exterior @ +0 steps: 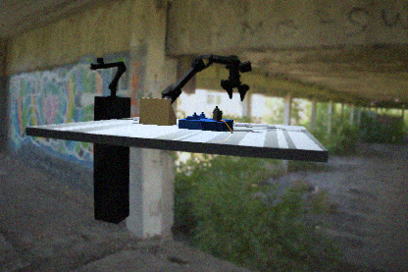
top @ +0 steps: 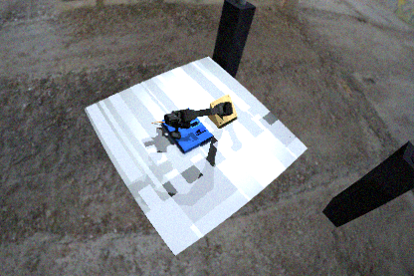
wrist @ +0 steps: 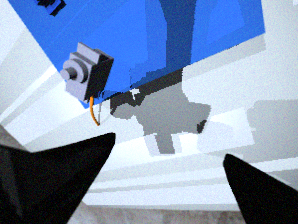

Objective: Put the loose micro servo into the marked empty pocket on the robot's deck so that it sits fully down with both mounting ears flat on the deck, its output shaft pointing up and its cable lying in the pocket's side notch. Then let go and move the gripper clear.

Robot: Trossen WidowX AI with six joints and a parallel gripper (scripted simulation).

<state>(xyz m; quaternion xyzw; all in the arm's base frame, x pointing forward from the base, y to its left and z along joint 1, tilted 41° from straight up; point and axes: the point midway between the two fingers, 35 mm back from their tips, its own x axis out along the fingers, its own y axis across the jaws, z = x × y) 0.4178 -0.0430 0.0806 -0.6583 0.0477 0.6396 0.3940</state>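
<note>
Now: gripper tip 140 mm above the blue deck, 110 mm past it and 30 mm to the left of it.
</note>
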